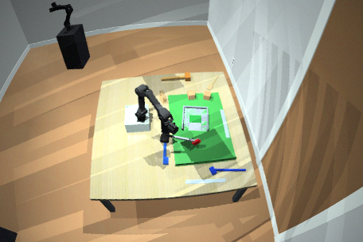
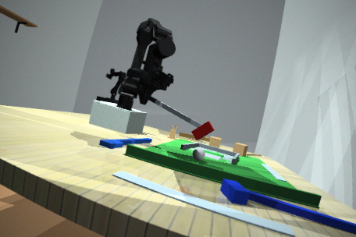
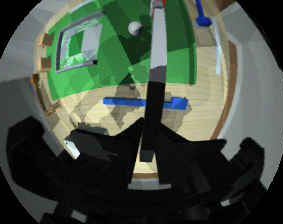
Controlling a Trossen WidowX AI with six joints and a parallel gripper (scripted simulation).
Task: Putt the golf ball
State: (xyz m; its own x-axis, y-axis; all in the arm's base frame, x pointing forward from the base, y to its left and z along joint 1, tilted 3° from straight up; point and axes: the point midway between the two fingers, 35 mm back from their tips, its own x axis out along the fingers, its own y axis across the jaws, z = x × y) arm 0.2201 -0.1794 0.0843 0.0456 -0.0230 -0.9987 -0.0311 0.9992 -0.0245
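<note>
My gripper tip is 120 mm short of the red putter and 10 mm to the right of it. From my gripper tip the other things lie so: white golf ball: 220 mm ahead, 120 mm below, 60 mm to the left; green mat: 250 mm to the left, 250 mm ahead, 140 mm below.
</note>
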